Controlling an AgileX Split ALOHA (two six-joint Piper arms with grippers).
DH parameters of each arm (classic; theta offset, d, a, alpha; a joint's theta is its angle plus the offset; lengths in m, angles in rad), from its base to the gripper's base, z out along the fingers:
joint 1: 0 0.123 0 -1.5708
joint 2: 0.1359 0 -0.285 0
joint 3: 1.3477 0 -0.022 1.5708
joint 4: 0 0.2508 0 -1.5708
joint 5: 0 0 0.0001 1.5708
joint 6: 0 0.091 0 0
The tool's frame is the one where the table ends.
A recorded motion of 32 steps. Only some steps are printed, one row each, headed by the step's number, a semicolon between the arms.
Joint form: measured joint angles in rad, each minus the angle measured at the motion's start. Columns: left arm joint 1, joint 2, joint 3, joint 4, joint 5, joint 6; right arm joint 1, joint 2, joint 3, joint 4, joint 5, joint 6.
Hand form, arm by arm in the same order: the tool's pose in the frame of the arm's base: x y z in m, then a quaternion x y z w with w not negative. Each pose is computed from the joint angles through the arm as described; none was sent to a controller.
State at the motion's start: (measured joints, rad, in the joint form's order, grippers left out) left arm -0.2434 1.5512 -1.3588 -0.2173 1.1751 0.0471; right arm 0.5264 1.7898 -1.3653 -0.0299 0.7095 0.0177
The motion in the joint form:
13: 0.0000 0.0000 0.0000 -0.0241 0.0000 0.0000; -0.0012 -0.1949 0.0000 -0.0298 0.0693 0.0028
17: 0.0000 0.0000 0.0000 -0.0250 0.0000 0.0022; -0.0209 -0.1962 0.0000 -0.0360 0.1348 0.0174
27: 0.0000 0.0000 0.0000 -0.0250 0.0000 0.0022; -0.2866 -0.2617 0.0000 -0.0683 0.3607 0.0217
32: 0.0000 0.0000 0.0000 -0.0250 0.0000 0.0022; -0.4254 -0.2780 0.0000 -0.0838 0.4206 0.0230
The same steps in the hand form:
13: 0.2970 -0.0944 0.3168 0.11265 0.97625 -0.13017 0.13156; 0.3063 0.1731 0.3181 -0.24954 0.91393 0.06029 0.31436
17: 0.2970 -0.0945 0.3168 0.11360 0.97609 -0.13046 0.13165; 0.3055 0.1639 0.3152 -0.23647 0.92738 0.04819 0.28589
27: 0.2970 -0.0945 0.3168 0.11360 0.97609 -0.13046 0.13165; 0.3086 0.0674 0.3272 -0.11154 0.97004 -0.01729 0.21515
32: 0.2970 -0.0945 0.3168 0.11360 0.97609 -0.13046 0.13165; 0.3067 0.0217 0.3303 -0.04360 0.97942 -0.04152 0.19266

